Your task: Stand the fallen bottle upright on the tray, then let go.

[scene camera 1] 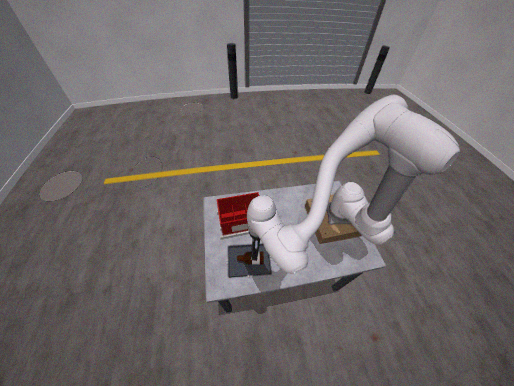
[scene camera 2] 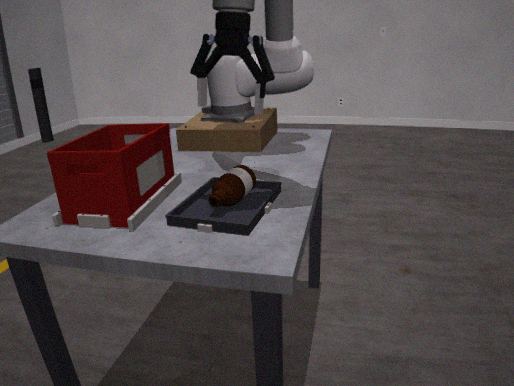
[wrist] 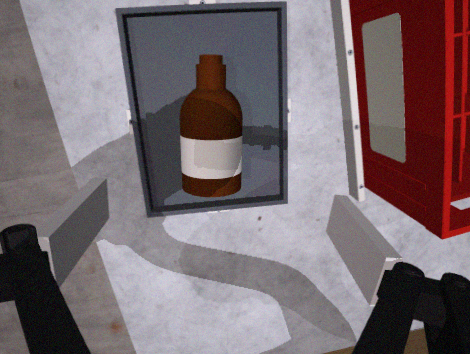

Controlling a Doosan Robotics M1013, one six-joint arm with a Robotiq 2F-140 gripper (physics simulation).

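Frame: origin at the arm's base, x ahead, y left, z up, level; metres.
Where they show: gripper, fingertip midpoint: (scene camera 2: 229,109) (wrist: 221,206); arm's base, link origin: (scene camera 1: 339,213) (scene camera 2: 231,115).
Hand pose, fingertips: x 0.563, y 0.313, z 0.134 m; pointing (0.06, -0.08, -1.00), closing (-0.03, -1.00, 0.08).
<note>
Things, the pixels of their top centre, and the offset from my fingertips. Level surfaces: height alone.
- brown bottle, top centre: (wrist: 213,129) (scene camera 2: 228,174) (scene camera 1: 250,255) dx +0.024, dy -0.001, dz -0.148 m
- dark grey tray, top centre: (wrist: 211,116) (scene camera 2: 227,197) (scene camera 1: 249,259) dx +0.032, dy -0.001, dz -0.202 m
- red crate, top centre: (scene camera 2: 112,136) (scene camera 1: 240,207) dx +0.101, dy -0.274, dz -0.052 m
- pale rail, top centre: (wrist: 353,91) (scene camera 2: 157,192) (scene camera 1: 244,232) dx +0.074, dy -0.179, dz -0.197 m
- table, surface height: dz -0.227 m
The brown bottle (scene camera 1: 243,258) (scene camera 2: 231,189) (wrist: 211,117) with a white label lies on its side in the dark grey tray (scene camera 1: 237,271) (scene camera 2: 215,221) (wrist: 155,60). In scene camera 2 its neck points toward the camera; in the wrist view the neck points to the top and the base lies near the tray's lower rim. My gripper (scene camera 1: 255,254) (scene camera 2: 230,108) (wrist: 221,206) is open and empty, fingers wide apart. It hangs above the table, clear of the bottle. In the wrist view the bottle and tray lie beyond the fingertips, between their two sides.
A red crate (scene camera 1: 228,216) (scene camera 2: 92,187) (wrist: 425,125) stands beside the tray, with a pale rail (scene camera 2: 155,201) (wrist: 352,100) along its tray side. The arm's base stands on a wooden block (scene camera 1: 327,236) (scene camera 2: 220,139) at the far end of the table (scene camera 1: 215,285) (scene camera 2: 150,250).
</note>
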